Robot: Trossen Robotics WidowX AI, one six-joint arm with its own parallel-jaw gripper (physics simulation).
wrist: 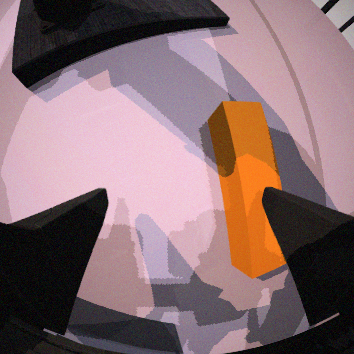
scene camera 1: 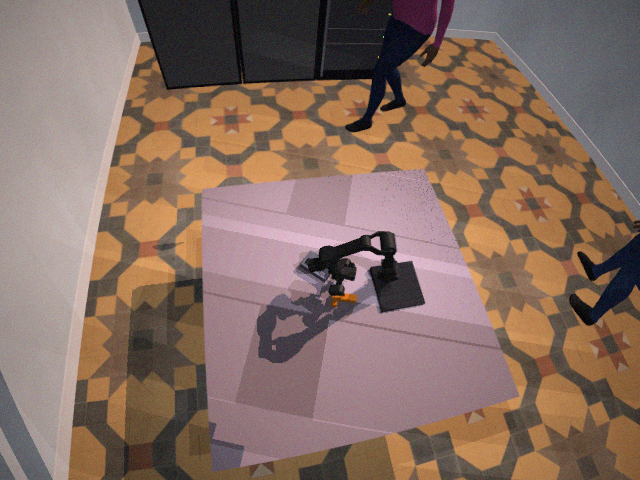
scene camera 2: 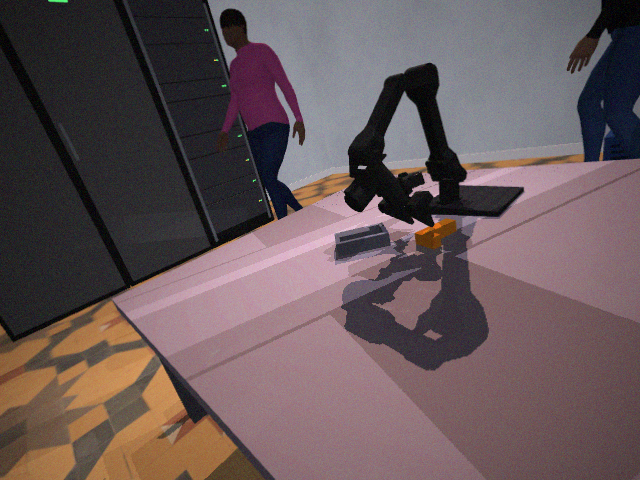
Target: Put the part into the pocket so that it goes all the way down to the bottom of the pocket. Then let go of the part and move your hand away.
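Frame: origin at the arm's base, x down, y right, z back, level; millimetres.
Where they show: gripper, fingertip midpoint: [wrist: 186, 195] [scene camera 1: 345, 287] [scene camera 2: 422, 224]; arm's base at its link origin: [wrist: 64, 7] [scene camera 1: 387, 275] [scene camera 2: 449, 199].
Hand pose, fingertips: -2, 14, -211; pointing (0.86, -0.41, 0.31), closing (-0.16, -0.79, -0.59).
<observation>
Each offset is from my fingertips to the centre of the thing, as dx, dy, dz. "spot": to the spot under its first point. Level surfaces: height alone.
The part, an orange L-shaped block @[+10, -53, -31] [scene camera 1: 345, 298] [scene camera 2: 429, 237] [wrist: 245, 200], lies flat on the table. The grey block with the pocket @[+7, +145, -81] [scene camera 1: 306, 267] [scene camera 2: 362, 248] stands apart from it, partly hidden by the arm in scene camera 1; part of its dark side @[spot: +5, +81, -50] [wrist: 130, 330] shows at the bottom of the wrist view. The pocket's opening shows on top in scene camera 2 and looks unfilled. My gripper [scene camera 2: 422, 223] [wrist: 186, 195] is open and empty, low above the table near the part. In the wrist view the part is right of centre, and the right finger covers its short leg.
The arm's black base plate [scene camera 1: 400, 299] [scene camera 2: 485, 200] [wrist: 125, 32] is close behind the part. The arm's shadow falls across the pink table @[dx +25] [scene camera 1: 392, 372] [scene camera 2: 310, 413]. Dark cabinets [scene camera 1: 279, 41] [scene camera 2: 77, 155] and two people stand beyond the table.
</observation>
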